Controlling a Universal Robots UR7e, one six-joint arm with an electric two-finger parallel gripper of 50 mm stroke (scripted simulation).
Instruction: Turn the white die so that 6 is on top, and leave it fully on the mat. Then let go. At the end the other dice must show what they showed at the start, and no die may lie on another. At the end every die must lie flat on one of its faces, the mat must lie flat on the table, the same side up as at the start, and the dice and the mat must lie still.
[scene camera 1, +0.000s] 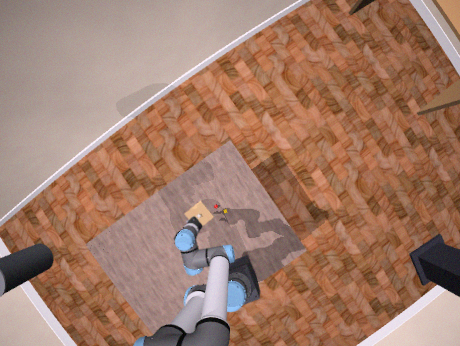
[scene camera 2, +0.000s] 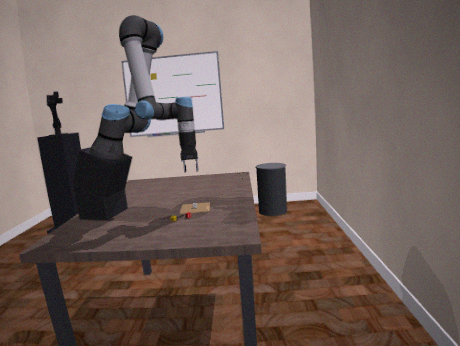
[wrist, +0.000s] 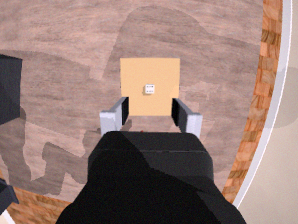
I see my gripper (wrist: 150, 106) and a tan mat (wrist: 135, 72).
